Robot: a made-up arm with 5 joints.
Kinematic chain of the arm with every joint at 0, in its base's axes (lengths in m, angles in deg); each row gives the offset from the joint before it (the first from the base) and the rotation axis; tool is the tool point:
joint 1: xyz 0 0 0.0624 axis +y
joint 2: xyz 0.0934 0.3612 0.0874 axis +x
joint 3: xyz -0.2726 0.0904 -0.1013 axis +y
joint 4: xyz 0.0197 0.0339 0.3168 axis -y
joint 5: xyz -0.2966 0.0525 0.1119 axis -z
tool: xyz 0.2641 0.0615 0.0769
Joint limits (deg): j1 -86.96..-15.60 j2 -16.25..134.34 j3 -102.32..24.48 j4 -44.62..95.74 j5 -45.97..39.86
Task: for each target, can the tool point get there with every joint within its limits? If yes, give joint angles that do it. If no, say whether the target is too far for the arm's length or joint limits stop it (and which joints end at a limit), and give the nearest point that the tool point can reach.
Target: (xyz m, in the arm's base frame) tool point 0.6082 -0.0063 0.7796
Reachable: no: joint limits stop it (at a limit: joint 1, joint 3, joint 4) | nearest point 0.0032 0.0766 0.5077 | short by 0.668 m
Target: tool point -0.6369 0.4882 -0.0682
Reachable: yes | joints -42.93 4.32 -51.39 -12.02 19.73
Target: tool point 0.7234 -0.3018 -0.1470
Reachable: no: joint limits stop it (at a limit: joint 1, joint 2, joint 5) | nearest point 0.1523 0.0278 -0.1214 | short by 0.660 m
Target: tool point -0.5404 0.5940 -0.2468
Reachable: yes | joints -60.81 24.29 -34.60 53.62 -15.90
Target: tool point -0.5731 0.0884 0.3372
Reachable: yes | joints -39.96 70.04 -9.12 -24.04 -31.94
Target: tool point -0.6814 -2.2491 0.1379
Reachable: no: too far | nearest point -0.3258 -0.2446 0.0985 | short by 2.036 m
